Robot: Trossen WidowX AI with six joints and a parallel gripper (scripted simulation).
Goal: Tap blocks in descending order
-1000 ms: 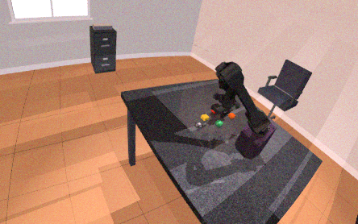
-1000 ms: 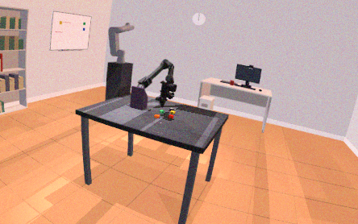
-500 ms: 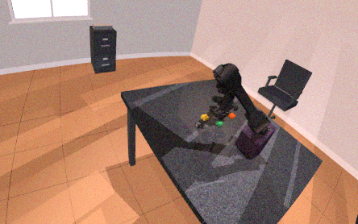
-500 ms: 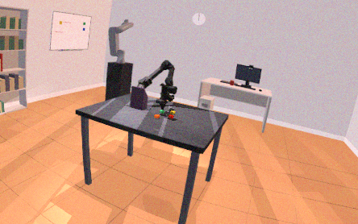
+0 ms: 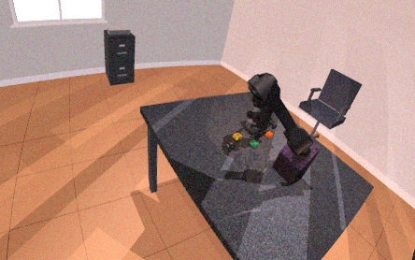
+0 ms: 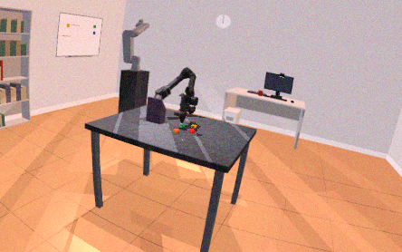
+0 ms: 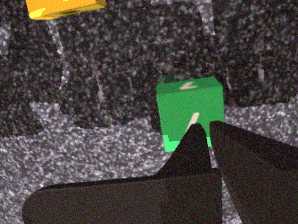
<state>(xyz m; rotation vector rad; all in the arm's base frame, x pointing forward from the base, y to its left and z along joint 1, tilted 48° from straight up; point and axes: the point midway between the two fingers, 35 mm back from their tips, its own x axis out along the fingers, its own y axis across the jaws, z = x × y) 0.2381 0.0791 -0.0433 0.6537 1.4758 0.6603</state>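
The green block lies 20 mm below my gripper tip. Also, from my gripper tip: yellow block: 80 mm ahead, 60 mm to the left, 20 mm below; red block: 110 mm ahead, 60 mm to the right, 20 mm below; dark grey block: 40 mm ahead, 130 mm to the left, 20 mm below.
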